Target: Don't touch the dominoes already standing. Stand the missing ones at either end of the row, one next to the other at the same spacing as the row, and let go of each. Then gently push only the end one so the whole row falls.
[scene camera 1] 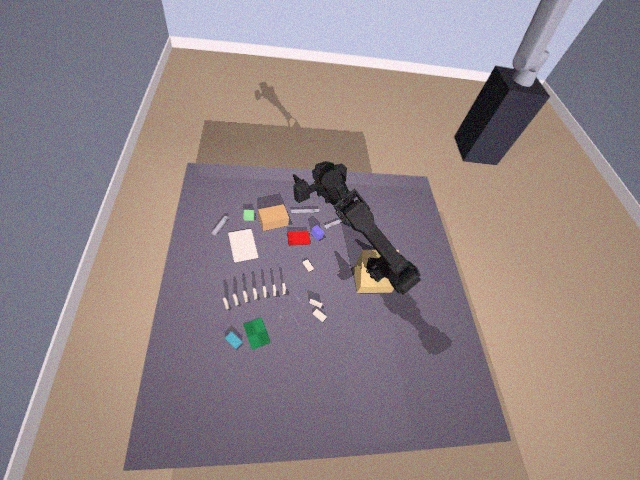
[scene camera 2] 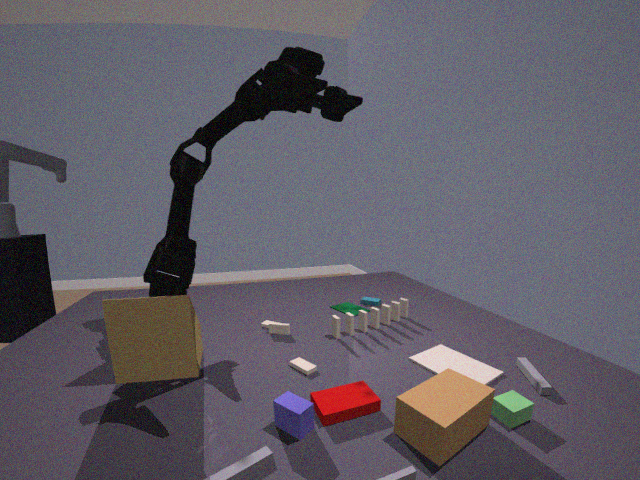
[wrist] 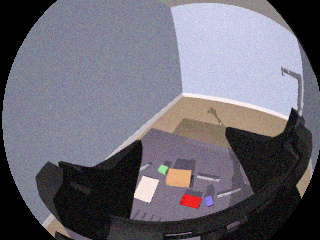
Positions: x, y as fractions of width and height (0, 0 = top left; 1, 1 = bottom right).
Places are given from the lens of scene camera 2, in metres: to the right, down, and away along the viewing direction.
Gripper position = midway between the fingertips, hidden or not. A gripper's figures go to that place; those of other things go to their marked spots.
gripper (scene camera 2: 0.54, 0.19): 0.04, -0.23, 0.46
white sheet (scene camera 2: 0.69, 0.75): 0.24, 0.24, 0.58
purple cube (scene camera 2: 0.46, 0.87): -0.03, 0.24, 0.38
The marked spots on the white sheet and the purple cube are 0.34 m apart.
